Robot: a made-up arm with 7 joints. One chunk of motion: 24 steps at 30 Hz.
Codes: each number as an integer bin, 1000 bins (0 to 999) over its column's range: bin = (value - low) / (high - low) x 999, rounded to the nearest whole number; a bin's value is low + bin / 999 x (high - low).
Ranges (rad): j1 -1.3..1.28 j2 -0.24..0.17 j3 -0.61..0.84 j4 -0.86..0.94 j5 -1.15..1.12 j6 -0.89..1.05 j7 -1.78..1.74
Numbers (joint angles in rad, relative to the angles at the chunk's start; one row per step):
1: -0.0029 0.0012 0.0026 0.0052 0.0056 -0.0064 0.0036
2: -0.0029 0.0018 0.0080 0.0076 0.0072 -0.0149 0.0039
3: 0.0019 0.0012 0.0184 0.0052 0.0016 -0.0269 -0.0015
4: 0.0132 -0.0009 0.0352 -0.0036 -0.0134 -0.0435 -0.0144
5: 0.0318 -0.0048 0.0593 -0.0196 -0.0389 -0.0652 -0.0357
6: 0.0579 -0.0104 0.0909 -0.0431 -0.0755 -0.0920 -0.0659
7: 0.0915 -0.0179 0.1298 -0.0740 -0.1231 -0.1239 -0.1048
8: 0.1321 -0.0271 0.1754 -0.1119 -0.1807 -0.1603 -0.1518
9: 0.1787 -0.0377 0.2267 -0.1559 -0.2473 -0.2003 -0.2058
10: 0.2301 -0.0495 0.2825 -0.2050 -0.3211 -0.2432 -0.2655
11: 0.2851 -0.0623 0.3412 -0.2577 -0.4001 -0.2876 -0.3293
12: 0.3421 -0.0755 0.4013 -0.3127 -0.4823 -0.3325 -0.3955
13: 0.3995 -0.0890 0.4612 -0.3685 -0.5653 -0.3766 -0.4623
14: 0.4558 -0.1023 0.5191 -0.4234 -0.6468 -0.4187 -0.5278
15: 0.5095 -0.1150 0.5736 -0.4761 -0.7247 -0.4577 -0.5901
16: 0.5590 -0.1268 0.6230 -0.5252 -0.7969 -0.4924 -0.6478
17: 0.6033 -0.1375 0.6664 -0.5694 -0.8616 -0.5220 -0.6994
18: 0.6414 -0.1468 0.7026 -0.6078 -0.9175 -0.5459 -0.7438
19: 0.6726 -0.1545 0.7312 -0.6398 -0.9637 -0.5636 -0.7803
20: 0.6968 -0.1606 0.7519 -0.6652 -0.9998 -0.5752 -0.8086
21: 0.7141 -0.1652 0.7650 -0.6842 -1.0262 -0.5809 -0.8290
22: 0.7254 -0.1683 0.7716 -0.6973 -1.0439 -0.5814 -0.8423
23: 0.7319 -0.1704 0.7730 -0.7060 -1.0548 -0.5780 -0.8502
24: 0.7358 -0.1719 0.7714 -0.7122 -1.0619 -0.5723 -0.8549
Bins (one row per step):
1: 502 588 422 480 509 455 506
2: 502 589 426 482 509 451 506
3: 504 588 433 480 507 444 505
4: 508 583 445 475 500 436 501
5: 516 573 461 466 489 425 495
6: 526 559 483 453 473 411 486
7: 539 541 510 436 452 395 475
8: 555 519 541 415 427 376 462
9: 573 493 576 391 397 355 447
10: 592 464 615 364 365 333 430
11: 614 433 655 334 330 310 412
12: 636 401 697 304 294 287 393
13: 658 368 738 273 257 264 374
14: 680 336 778 242 221 243 355
15: 701 305 815 213 187 223 338
16: 720 276 849 186 155 205 321
17: 737 250 879 161 127 190 307
18: 752 227 904 140 102 177 294
19: 764 208 924 122 82 168 284
20: 773 193 938 108 66 162 276
21: 780 182 947 98 54 159 270
22: 784 175 952 90 47 159 266
23: 787 170 953 85 42 161 264
24: 788 166 952 82 39 164 263

